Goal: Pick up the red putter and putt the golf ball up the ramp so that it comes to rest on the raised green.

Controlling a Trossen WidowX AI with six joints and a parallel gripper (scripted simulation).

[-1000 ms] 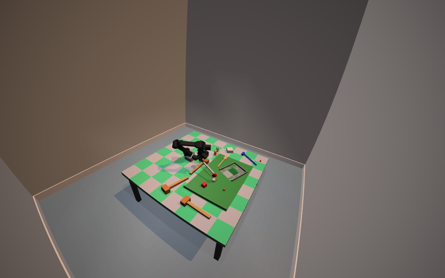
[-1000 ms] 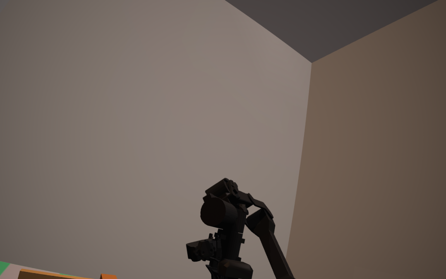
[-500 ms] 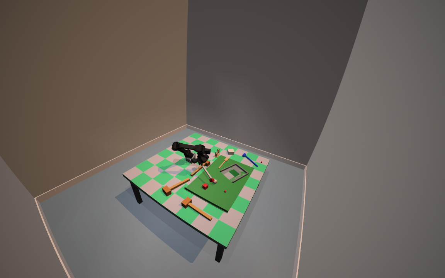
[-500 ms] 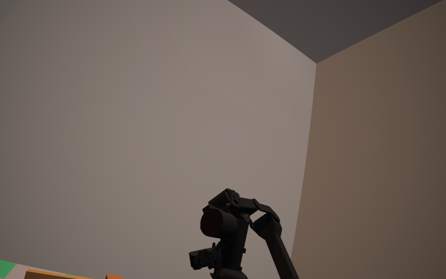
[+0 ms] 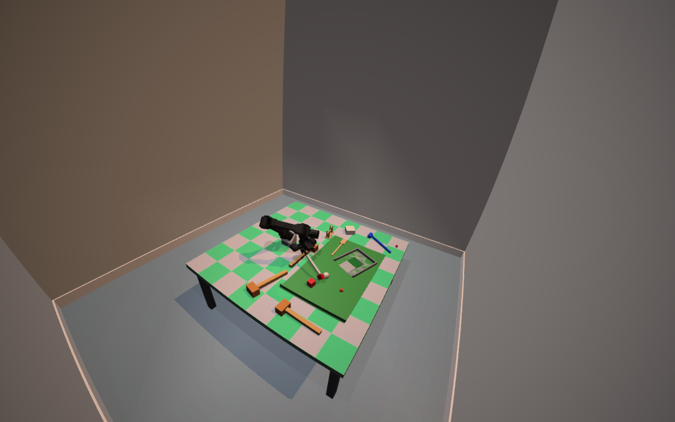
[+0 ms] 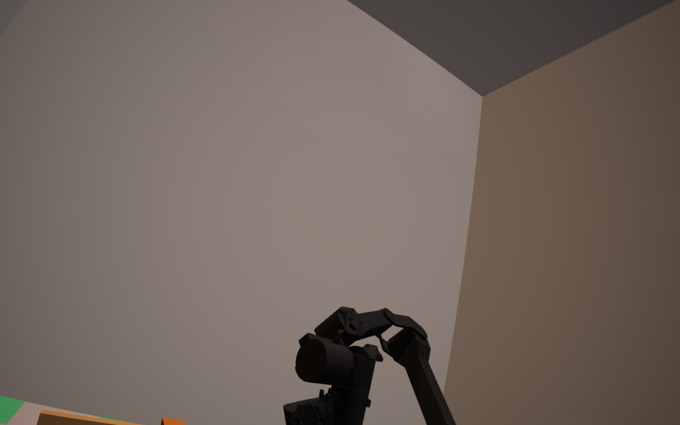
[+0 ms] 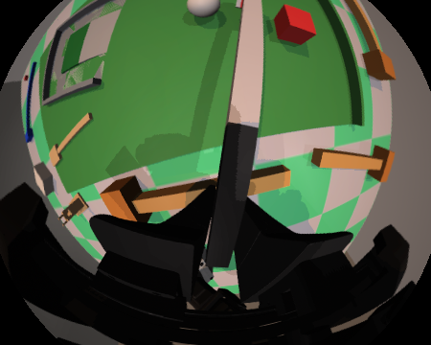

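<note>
My gripper tip is now 110 mm short of the red putter, 30 mm to the left of it and 10 mm above it. Round my gripper tip: dark green mat (240 mm ahead, 110 mm to the left, 90 mm below); white golf ball (220 mm ahead, 10 mm to the right, 70 mm below); red cube (190 mm ahead, 130 mm to the right, 70 mm below).
</note>
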